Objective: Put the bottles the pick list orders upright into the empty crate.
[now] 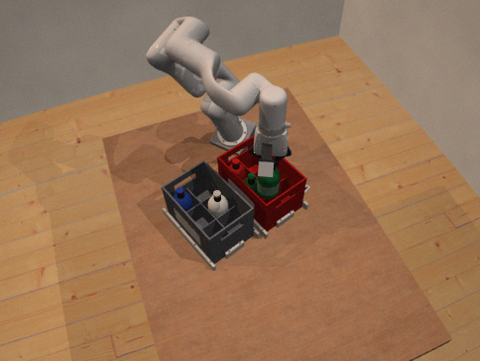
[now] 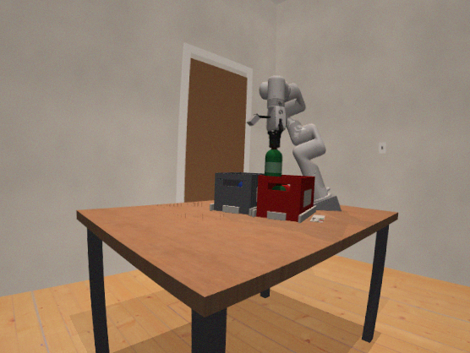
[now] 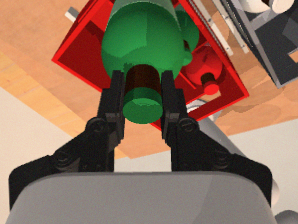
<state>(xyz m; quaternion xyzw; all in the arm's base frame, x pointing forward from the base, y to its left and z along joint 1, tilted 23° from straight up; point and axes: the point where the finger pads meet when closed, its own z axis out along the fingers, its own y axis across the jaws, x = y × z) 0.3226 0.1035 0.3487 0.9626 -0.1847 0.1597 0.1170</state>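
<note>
Right now my hand is 80 mm past the green bottle, 30 mm to the left of it and 230 mm above it. Also, from my hand: white bottle 50 mm behind, 170 mm to the right, 230 mm below; red bottle 170 mm behind, 60 mm to the right, 230 mm below; red crate 100 mm behind, 10 mm to the left, 230 mm below.
</note>
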